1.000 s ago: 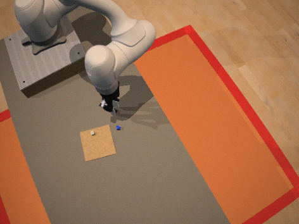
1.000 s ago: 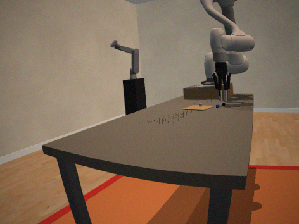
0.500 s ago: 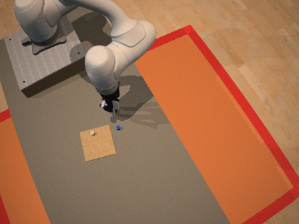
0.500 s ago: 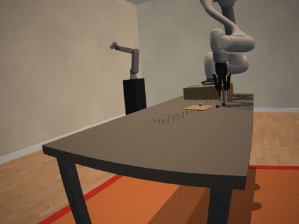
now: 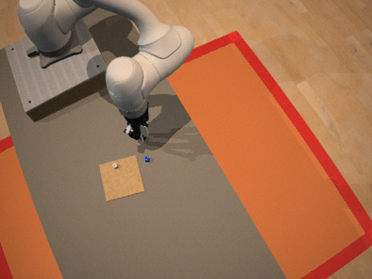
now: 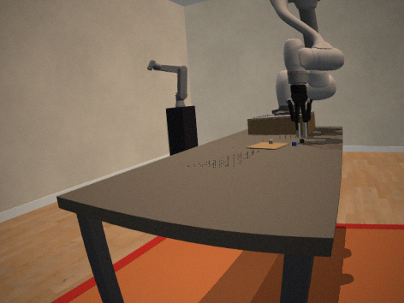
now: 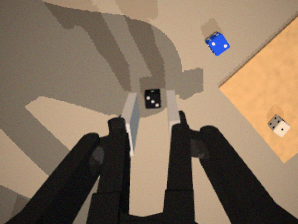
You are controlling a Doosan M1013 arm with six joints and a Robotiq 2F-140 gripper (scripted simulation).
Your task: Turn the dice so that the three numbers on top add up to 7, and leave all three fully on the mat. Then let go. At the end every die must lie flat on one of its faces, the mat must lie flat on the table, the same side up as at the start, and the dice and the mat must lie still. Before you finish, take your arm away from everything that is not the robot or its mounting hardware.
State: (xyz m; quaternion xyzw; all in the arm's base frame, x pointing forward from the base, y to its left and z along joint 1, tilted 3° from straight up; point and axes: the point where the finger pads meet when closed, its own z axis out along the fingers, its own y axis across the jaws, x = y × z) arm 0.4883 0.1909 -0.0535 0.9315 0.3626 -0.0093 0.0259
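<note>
Now: the black die 50 mm below my hand. Round my hand: tan mat 130 mm to the right, 110 mm ahead, 50 mm below; white die 130 mm to the right, 70 mm ahead, 40 mm below; blue die 80 mm ahead, 50 mm below, 10 mm to the right.
</note>
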